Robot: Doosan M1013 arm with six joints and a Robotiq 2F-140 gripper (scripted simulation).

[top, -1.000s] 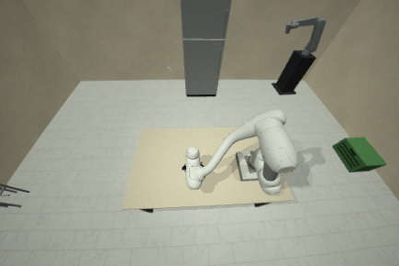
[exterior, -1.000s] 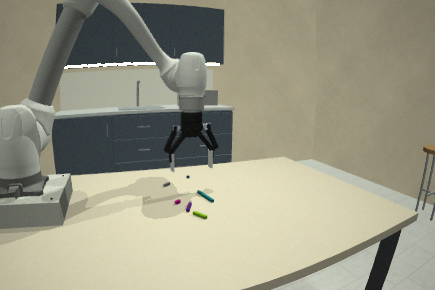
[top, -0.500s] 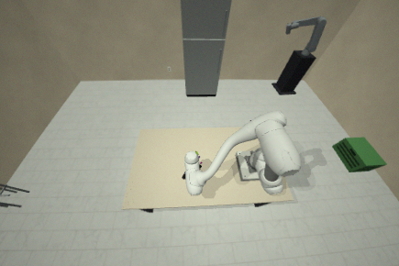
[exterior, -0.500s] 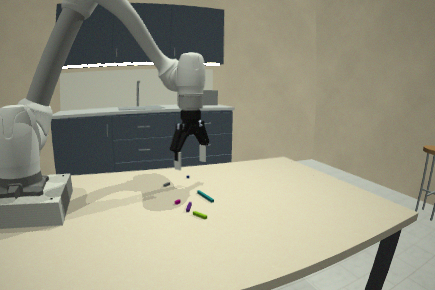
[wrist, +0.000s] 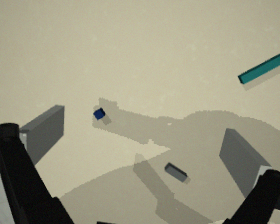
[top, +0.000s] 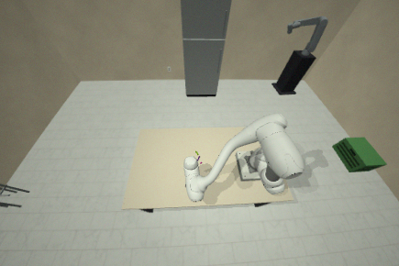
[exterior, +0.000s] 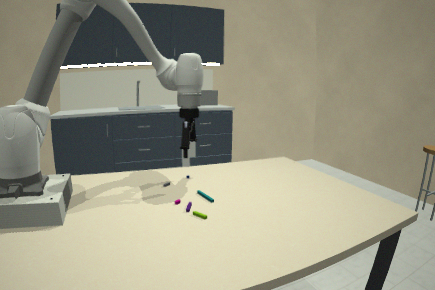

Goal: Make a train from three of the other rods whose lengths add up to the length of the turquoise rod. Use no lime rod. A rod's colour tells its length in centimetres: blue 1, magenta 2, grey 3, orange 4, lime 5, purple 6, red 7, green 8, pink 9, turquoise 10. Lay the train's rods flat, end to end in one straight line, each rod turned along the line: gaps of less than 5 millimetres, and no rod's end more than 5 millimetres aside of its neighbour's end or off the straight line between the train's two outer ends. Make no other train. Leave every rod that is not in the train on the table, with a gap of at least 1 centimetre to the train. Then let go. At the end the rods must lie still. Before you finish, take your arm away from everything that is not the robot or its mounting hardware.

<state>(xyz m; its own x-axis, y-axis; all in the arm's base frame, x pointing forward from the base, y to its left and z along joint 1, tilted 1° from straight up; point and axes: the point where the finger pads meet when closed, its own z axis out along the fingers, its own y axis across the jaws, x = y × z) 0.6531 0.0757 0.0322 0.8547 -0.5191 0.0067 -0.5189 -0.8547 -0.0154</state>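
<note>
Right now the small blue rod is 9 cm below my hand, 5 cm to the left of it and 1 cm ahead of it. Also, from my hand: turquoise rod: 17 cm to the right, 9 cm below, 1 cm behind; then grey rod: 10 cm behind, 9 cm below; then magenta rod: 18 cm to the right, 12 cm behind, 9 cm below.
</note>
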